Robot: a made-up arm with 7 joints.
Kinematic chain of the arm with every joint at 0, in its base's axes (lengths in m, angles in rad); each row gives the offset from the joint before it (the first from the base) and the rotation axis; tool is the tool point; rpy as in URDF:
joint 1: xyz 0 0 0.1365 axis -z
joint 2: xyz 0 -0.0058 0.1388 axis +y
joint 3: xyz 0 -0.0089 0.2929 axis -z
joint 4: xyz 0 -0.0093 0.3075 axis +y
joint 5: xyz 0 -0.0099 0.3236 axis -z
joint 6: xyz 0 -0.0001 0.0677 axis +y
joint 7: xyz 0 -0.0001 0.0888 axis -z
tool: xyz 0 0 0 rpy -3.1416 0 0
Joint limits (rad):
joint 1: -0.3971..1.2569
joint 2: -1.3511..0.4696
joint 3: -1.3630..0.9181
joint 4: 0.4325..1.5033
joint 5: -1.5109..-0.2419
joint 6: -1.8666..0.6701
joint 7: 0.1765..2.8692
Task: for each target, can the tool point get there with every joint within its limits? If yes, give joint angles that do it. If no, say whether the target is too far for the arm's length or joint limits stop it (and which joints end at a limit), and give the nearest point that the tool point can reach.
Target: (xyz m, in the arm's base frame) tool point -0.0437 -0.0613 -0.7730
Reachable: no: joint limits stop it (at a limit: joint 1, joint 2, joint 3, joint 4, joint 6) | nearest point -0.6962 0.1880 0.4746 | short by 1.430 m
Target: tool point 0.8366 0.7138 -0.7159
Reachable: no: too far | nearest point 0.2412 0.6926 0.4705 | short by 1.328 m
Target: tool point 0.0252 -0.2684 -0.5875
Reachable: no: joint limits stop it (at a limit: joint 1, joint 2, joint 4, joint 5, joint 6) | nearest point 0.1630 -0.6556 0.5815 | short by 1.239 m
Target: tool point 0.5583 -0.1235 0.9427
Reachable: yes | joints -0.1760 0.1917 0.3677 1.3192 -0.6423 -0.6217 2.0122
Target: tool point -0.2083 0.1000 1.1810
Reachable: yes | joints 0.3593 -0.6436 -0.2793 1.0720 -0.6502 -1.0269 1.1585
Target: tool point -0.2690 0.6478 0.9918
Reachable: yes | joints 0.7839 -0.9035 -1.0917 0.7439 -1.3354 0.0731 0.5785
